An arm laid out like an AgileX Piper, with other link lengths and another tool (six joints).
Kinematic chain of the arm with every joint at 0, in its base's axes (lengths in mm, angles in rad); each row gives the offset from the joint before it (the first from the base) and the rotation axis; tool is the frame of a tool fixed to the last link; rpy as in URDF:
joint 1: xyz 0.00 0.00 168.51 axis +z
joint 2: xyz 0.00 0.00 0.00 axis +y
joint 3: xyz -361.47 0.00 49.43 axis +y
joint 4: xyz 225.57 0.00 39.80 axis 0.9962 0 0.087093
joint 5: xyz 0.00 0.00 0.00 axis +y
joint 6: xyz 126.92 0.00 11.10 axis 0.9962 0 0.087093
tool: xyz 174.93 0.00 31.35 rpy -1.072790 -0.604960 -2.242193
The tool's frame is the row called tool.
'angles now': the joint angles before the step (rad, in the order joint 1, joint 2, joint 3, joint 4, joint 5, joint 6). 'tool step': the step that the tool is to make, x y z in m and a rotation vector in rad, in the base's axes. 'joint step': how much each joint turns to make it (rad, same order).
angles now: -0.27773 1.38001 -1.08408 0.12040 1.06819 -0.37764
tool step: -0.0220 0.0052 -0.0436 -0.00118 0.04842 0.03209
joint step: 0.00017 0.00001 0.17263 0.00319 -0.12226 -0.04913
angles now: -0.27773 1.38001 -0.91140 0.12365 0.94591 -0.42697
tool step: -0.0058 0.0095 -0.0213 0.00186 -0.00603 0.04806
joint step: 0.01204 0.00006 0.10158 0.02685 -0.10131 -0.06206
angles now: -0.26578 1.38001 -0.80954 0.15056 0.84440 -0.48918
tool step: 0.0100 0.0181 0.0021 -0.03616 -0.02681 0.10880
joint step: 0.09497 0.00012 -0.00014 -0.02963 -0.03385 -0.00431
